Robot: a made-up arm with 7 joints. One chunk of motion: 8 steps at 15 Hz.
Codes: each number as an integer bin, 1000 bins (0 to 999) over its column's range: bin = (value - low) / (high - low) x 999, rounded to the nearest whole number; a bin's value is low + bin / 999 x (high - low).
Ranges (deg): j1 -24..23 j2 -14..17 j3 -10..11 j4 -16..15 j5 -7..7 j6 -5..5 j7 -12..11
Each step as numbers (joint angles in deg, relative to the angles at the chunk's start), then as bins.
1 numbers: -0.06 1.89 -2.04 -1.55 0.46 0.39 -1.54
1 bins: 509 512 379 466 532 538 454
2 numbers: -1.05 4.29 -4.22 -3.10 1.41 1.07 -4.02
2 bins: 488 589 275 416 600 606 347
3 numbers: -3.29 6.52 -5.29 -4.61 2.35 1.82 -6.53
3 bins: 440 661 224 367 667 681 238
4 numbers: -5.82 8.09 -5.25 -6.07 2.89 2.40 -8.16
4 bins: 386 712 226 320 706 739 167
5 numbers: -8.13 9.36 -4.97 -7.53 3.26 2.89 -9.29
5 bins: 337 753 239 273 732 788 118
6 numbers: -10.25 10.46 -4.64 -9.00 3.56 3.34 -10.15
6 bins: 292 788 255 226 754 833 80
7 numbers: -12.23 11.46 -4.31 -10.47 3.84 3.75 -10.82
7 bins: 250 820 271 178 774 874 51
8 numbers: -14.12 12.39 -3.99 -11.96 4.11 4.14 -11.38
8 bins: 210 850 286 130 793 913 27
